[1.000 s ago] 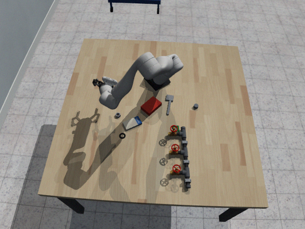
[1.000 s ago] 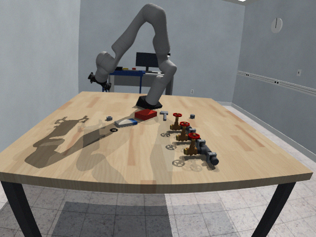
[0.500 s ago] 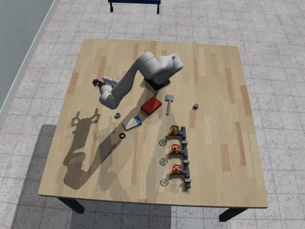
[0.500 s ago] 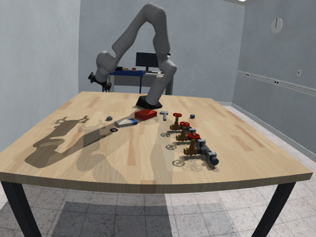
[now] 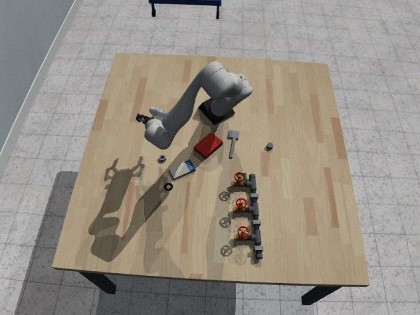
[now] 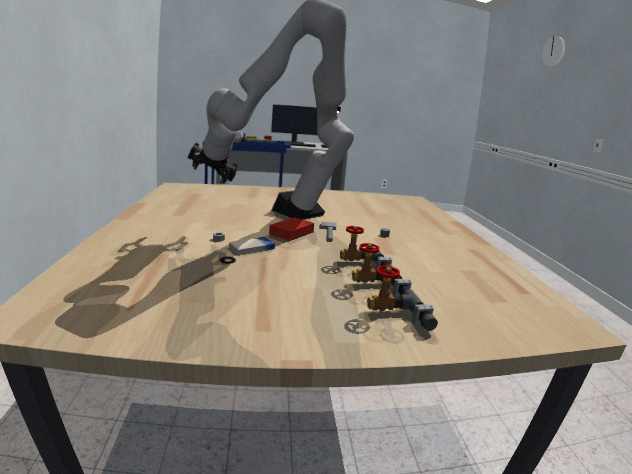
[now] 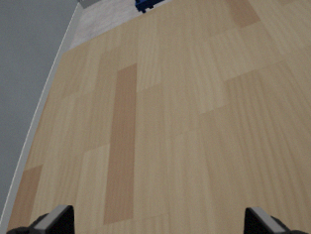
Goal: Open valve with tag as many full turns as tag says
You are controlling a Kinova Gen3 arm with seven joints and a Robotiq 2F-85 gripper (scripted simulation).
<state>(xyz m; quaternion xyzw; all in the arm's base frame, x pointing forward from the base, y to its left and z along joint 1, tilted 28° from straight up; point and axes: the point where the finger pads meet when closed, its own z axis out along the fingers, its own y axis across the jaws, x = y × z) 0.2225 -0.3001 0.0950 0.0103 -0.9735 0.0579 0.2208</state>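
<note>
Right now the green tag is 5 cm ahead of my hand, 45 cm to the left of it and 17 cm below it. Also, from my hand: red block (5 cm behind, 25 cm to the left, 16 cm below); grey hammer (12 cm behind, 36 cm to the left, 17 cm below).
</note>
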